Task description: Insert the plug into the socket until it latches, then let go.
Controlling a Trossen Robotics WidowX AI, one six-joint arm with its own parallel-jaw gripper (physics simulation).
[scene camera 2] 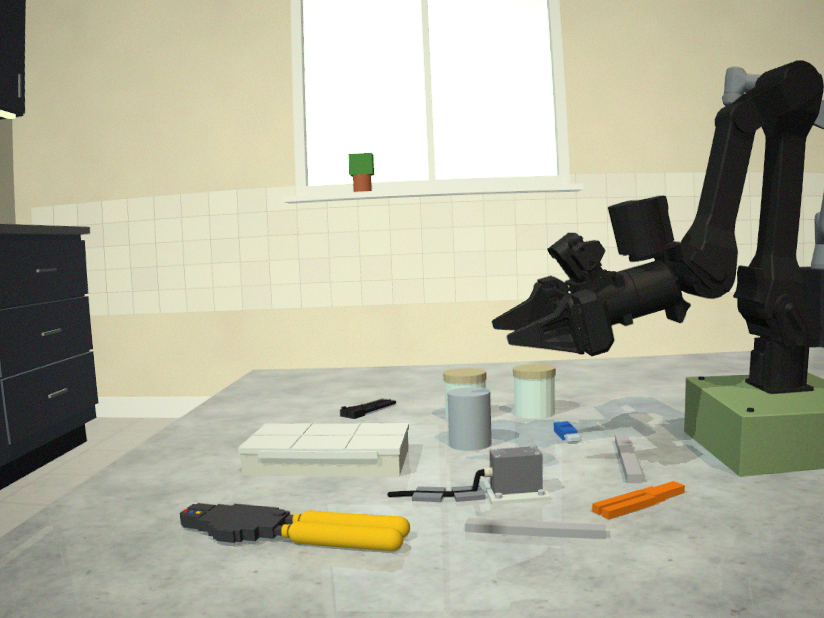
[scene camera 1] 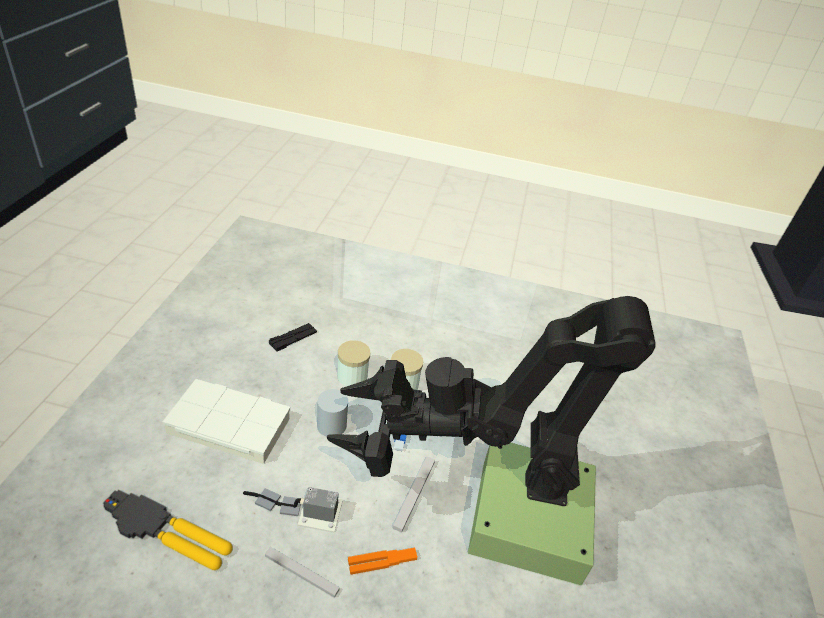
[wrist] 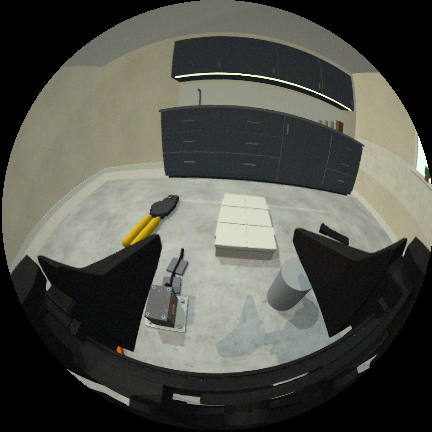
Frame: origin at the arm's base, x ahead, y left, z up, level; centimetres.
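Seen in the pictures: gripper, fingertip midpoint: [scene camera 2: 499, 332] [scene camera 1: 334, 413] [wrist: 228, 238]; arm's base at its link origin: [scene camera 2: 778, 386] [scene camera 1: 546, 485].
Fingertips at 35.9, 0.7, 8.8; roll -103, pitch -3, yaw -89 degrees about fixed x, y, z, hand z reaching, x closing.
Pixels of each thing's top centre, then the offset from my fingertips to it, as dx, dy, dz.
- small blue piece with a whitish end, top centre: [scene camera 2: 567, 428] [scene camera 1: 401, 432] -10.5, -10.5, -14.6
- grey box at its top centre: [scene camera 2: 511, 451] [wrist: 158, 298] [scene camera 1: 318, 497] +0.3, +7.8, -11.4
- grey cylinder at its top centre: [scene camera 2: 468, 391] [wrist: 299, 272] [scene camera 1: 332, 400] +2.5, -10.1, -8.8
- white tiled block at its top centre: [scene camera 2: 326, 434] [scene camera 1: 227, 413] [wrist: 245, 214] +20.4, -5.6, -12.3
- yellow-handled tool at its top centre: [scene camera 2: 286, 517] [scene camera 1: 162, 527] [wrist: 151, 213] +22.3, +16.5, -13.8
- orange piece at its top centre: [scene camera 2: 641, 494] [scene camera 1: 383, 558] -11.6, +13.9, -14.8
The plug, a small blue piece with a whitish end [scene camera 1: 402, 439] [scene camera 2: 565, 430], lies flat on the table; the arm partly covers it in scene camera 1, and it does not show in the wrist view. The socket looks to be the grey box [scene camera 1: 320, 504] [scene camera 2: 516, 470] [wrist: 161, 305] on a whitish plate, with an orange-marked opening on one side in the wrist view and a black cable on another. My gripper [scene camera 1: 334, 413] [scene camera 2: 501, 332] [wrist: 228, 238] is wide open and empty, above the table and apart from both, with its fingers pointing away from the green base.
A grey cylinder [scene camera 1: 332, 413] [scene camera 2: 469, 419] [wrist: 289, 285] and two lidded jars [scene camera 1: 353, 364] [scene camera 2: 533, 391] stand behind the socket. A white tiled block [scene camera 1: 226, 420] [scene camera 2: 324, 449] [wrist: 245, 222], yellow-handled tool [scene camera 1: 166, 528] [scene camera 2: 299, 526], orange piece [scene camera 1: 382, 560] [scene camera 2: 638, 499] and grey bars [scene camera 1: 413, 495] [scene camera 2: 535, 528] lie around.
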